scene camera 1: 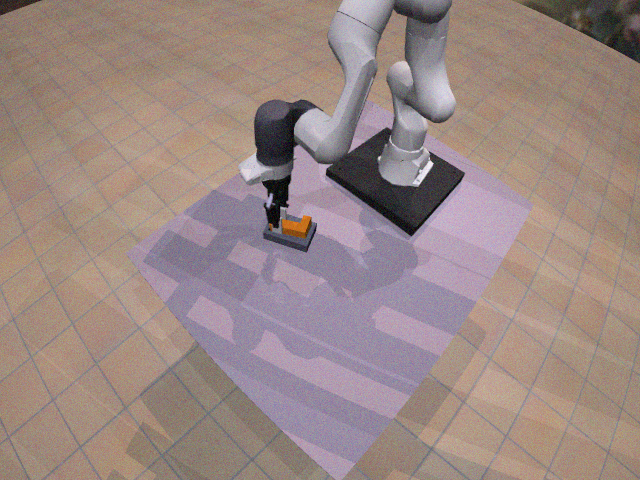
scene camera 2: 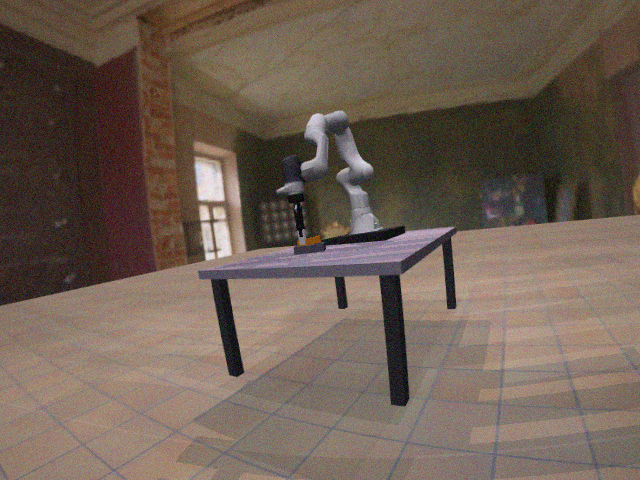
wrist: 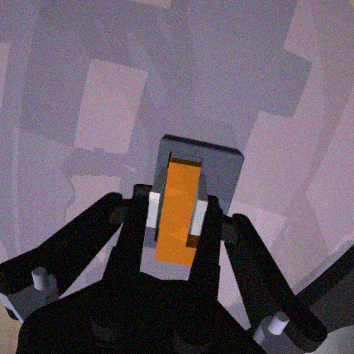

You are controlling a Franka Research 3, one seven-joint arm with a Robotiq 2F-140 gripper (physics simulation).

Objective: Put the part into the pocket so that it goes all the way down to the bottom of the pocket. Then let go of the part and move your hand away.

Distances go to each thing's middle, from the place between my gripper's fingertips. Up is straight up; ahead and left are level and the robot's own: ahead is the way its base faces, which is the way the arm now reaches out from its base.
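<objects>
There is the orange L-shaped part [wrist: 174, 244], and as I look at it I find it 1 cm above my hand, 2 cm to the left of it and 3 cm behind it.
</objects>
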